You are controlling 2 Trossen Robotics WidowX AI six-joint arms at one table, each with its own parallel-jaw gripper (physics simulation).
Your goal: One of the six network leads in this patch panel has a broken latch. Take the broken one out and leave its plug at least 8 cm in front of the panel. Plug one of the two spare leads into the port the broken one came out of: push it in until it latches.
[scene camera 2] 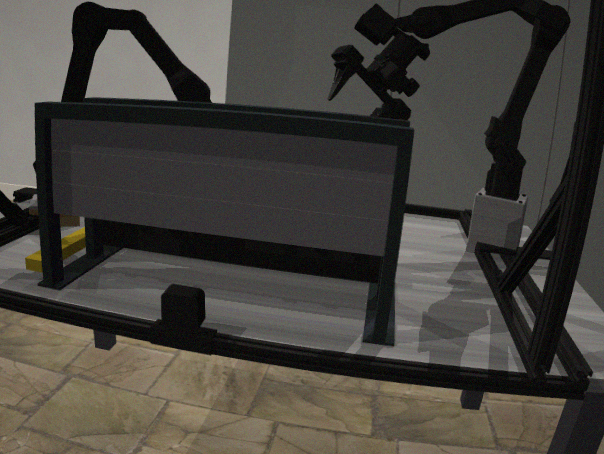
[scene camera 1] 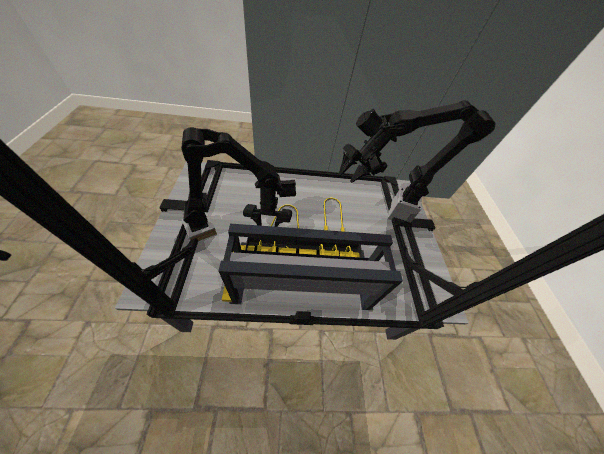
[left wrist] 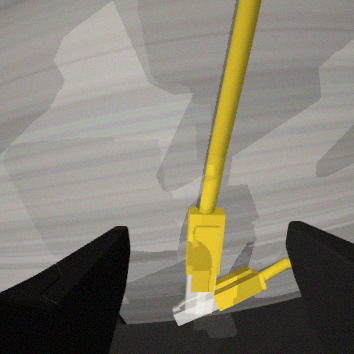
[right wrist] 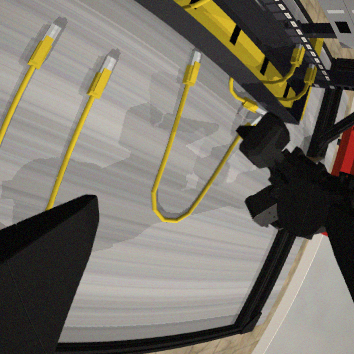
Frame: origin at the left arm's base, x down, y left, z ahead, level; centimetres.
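Where they show: left gripper, fingertip midpoint: (left wrist: pixel 209 236); right gripper, fingertip midpoint: (scene camera 1: pixel 345 178) (right wrist: pixel 219 212); left arm's base, origin of the base link: (scene camera 1: pixel 198 223); right arm's base, origin of the base link: (scene camera 2: pixel 502 195) (scene camera 1: pixel 410 198).
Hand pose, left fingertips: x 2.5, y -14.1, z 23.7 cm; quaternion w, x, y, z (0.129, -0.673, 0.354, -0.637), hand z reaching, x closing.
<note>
Things, the pixels of their centre, and the offset from my left fingertips. "pt": a spot on its surface instead.
- second yellow plug, surface spot: (left wrist: pixel 240 288) (right wrist: pixel 249 106) pt dx +0.4, dy -4.8, dz -1.6 cm
- first lead's cable, surface spot: (right wrist: pixel 171 220) pt dx +1.3, dy +9.6, dz +14.7 cm
- looped lead, surface spot: (scene camera 1: pixel 333 198) pt dx +1.4, dy +3.1, dz +37.1 cm
- dark patch panel frame, surface spot: (scene camera 2: pixel 225 112) pt dx -24.3, dy -35.4, dz -1.2 cm
- yellow bar, surface spot: (scene camera 2: pixel 75 245) pt dx -1.6, dy -13.1, dz -19.1 cm
My left gripper (scene camera 1: pixel 267 222) (left wrist: pixel 209 236) is open, its fingers apart on either side of a yellow plug (left wrist: pixel 205 242) with a clear tip, over the table. A second yellow plug (left wrist: pixel 240 288) (right wrist: pixel 250 105) lies beside it at an angle, its clear tip crossing the first tip. In the right wrist view the first lead's cable (right wrist: pixel 171 220) bends back to another plug (right wrist: pixel 190 74). One looped lead (scene camera 1: pixel 333 199) has two plugs (right wrist: pixel 41 52) (right wrist: pixel 100 82). My right gripper (scene camera 1: pixel 348 175) (scene camera 2: pixel 352 107) is open and raised, away from the leads. Latches are too small to judge.
The dark patch panel frame (scene camera 1: pixel 310 272) (scene camera 2: pixel 225 112) (right wrist: pixel 210 47) stands across the table, close to the left gripper. Plugged leads (right wrist: pixel 297 55) hang at its port side. A yellow bar (scene camera 1: pixel 226 294) (scene camera 2: pixel 75 245) lies beside one panel leg. Black rails (scene camera 1: pixel 300 317) edge the table.
</note>
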